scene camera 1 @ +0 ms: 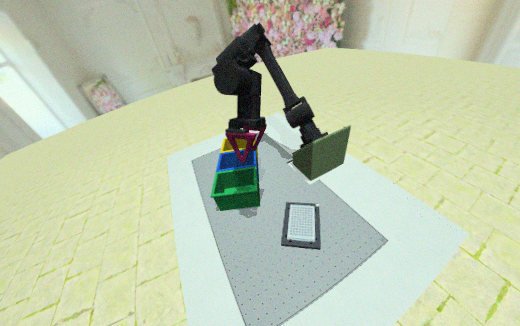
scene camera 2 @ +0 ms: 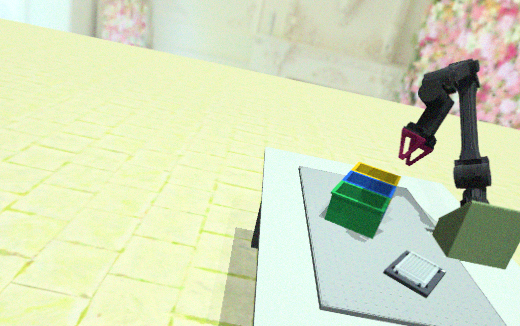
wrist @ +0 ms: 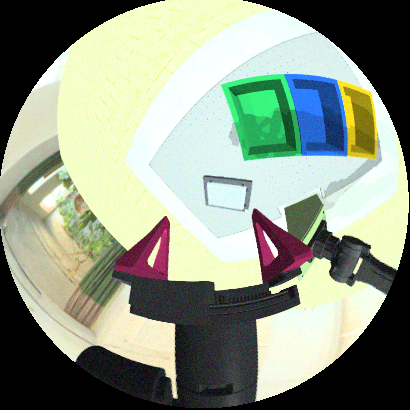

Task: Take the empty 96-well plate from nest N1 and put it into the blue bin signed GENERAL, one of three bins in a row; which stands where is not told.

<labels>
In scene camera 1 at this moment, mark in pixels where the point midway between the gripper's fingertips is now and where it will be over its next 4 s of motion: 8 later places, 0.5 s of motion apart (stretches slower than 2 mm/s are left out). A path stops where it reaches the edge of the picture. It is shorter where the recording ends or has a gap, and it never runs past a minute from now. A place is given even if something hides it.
The gripper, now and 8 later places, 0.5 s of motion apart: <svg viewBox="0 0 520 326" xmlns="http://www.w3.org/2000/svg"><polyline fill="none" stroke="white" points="248,155 249,157 248,155 273,178 294,197 295,199 296,201 302,216 300,216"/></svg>
</labels>
